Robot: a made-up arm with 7 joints.
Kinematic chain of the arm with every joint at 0, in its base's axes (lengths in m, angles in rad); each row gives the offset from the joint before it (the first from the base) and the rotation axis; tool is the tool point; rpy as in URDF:
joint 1: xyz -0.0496 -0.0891 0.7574 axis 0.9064 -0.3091 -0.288
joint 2: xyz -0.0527 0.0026 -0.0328 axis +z
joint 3: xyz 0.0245 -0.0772 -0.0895 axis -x
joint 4: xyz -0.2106 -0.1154 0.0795 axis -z
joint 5: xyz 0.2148 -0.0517 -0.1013 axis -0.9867 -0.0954 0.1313
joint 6: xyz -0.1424 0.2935 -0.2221 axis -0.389 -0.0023 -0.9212
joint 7: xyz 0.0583 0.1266 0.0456 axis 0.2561 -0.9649 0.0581
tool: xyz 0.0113 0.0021 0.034 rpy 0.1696 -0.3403 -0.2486
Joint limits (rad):
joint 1: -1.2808..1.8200
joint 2: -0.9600..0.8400
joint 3: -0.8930..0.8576
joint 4: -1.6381..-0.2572
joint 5: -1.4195..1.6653
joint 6: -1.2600..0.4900
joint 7: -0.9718..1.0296
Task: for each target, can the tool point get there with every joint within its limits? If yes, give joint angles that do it. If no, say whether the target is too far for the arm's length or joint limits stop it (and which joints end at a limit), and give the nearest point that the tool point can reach.
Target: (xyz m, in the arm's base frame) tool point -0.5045 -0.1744 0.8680
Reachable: yes | joints -0.9354 0.2687 0.0592 -0.7960 -0.4622 -0.7496 -0.2203
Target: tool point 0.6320 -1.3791 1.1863
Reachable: no: too far | nearest point 0.2162 -0.6845 0.9449 | short by 0.845 m
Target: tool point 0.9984 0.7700 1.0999
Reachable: no: too far | nearest point 0.4144 0.3828 0.8284 | short by 0.751 m
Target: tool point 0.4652 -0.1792 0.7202
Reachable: no: joint limits stop it (at a limit: joint 1, joint 2, joint 3, joint 4, joint 5, joint 6, joint 7) | nearest point 0.4693 -0.2889 0.7205 | short by 0.110 m
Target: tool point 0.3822 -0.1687 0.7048
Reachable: no: joint limits stop it (at a limit: joint 1, joint 2, joint 3, joint 5, joint 6, joint 7) | nearest point 0.4503 -0.1123 0.6177 | short by 0.124 m
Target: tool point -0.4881 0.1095 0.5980
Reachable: yes | joints 0.3330 0.0538 0.0648 -0.8367 -0.2907 -0.3810 0.8064
